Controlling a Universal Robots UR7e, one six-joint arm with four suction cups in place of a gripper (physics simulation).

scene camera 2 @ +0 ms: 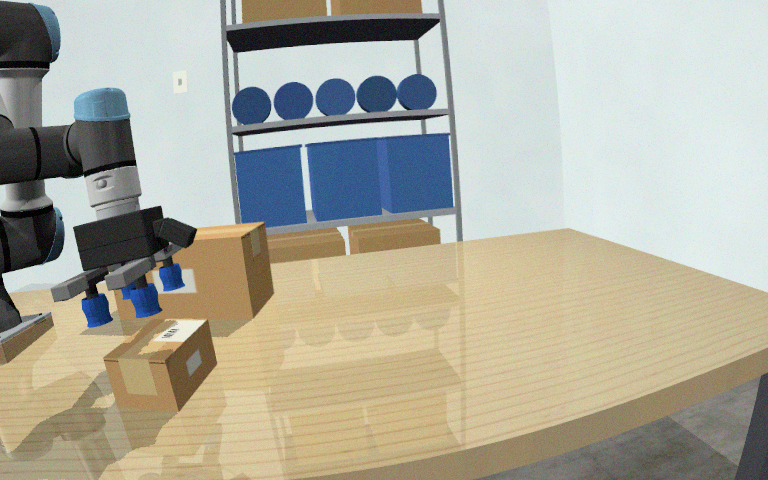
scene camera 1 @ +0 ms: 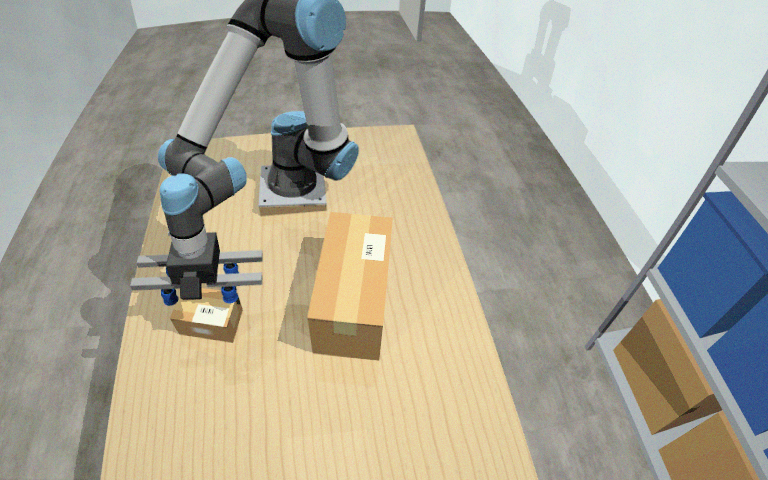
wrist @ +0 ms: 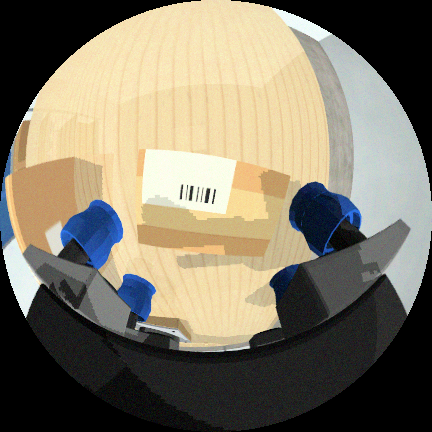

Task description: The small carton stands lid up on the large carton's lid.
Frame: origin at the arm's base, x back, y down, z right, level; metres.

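Where they show: end effector, tool point: [scene camera 2: 140, 303] [wrist: 206, 261]; arm's base, origin of the base link: [scene camera 1: 292, 182].
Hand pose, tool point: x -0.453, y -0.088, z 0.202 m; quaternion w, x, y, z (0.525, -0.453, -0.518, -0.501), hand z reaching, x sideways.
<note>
Things, the pixels of their top centre, and the offset from my tool point. Level surfaces: height alone.
- small carton, middle of its top: [wrist: 209, 210] [scene camera 2: 158, 337] [scene camera 1: 203, 305] dx -0.019, dy +0.048, dz +0.006 m
- large carton, middle of its top: [scene camera 2: 184, 234] [scene camera 1: 353, 263] dx +0.016, dy -0.035, dz -0.355 m
- wooden table, its level: dy +0.121 m
The small carton [scene camera 1: 205, 330] [scene camera 2: 147, 369] [wrist: 252, 204] stands lid up on the wooden table, with tape and a white barcode label on its lid. The large carton [scene camera 1: 352, 271] [scene camera 2: 220, 283] [wrist: 42, 187] stands lid up on the table beside it, apart from it; its taped lid, with a white label, bears no carton. My gripper [scene camera 1: 199, 283] [scene camera 2: 134, 295] [wrist: 210, 255] is open: its four blue suction cups hold nothing. They hang above the table, over and behind the small carton toward the arm's base, with a gap over its lid. One cup is hidden in scene camera 1.
The wooden table [scene camera 1: 430, 407] [scene camera 2: 566, 339] bears both cartons and the arm's base plate [scene camera 1: 270, 199]. A shelf rack [scene camera 2: 446, 62] with blue bins, blue round containers and brown cartons stands by the wall, beyond the table's edge on the large carton's side.
</note>
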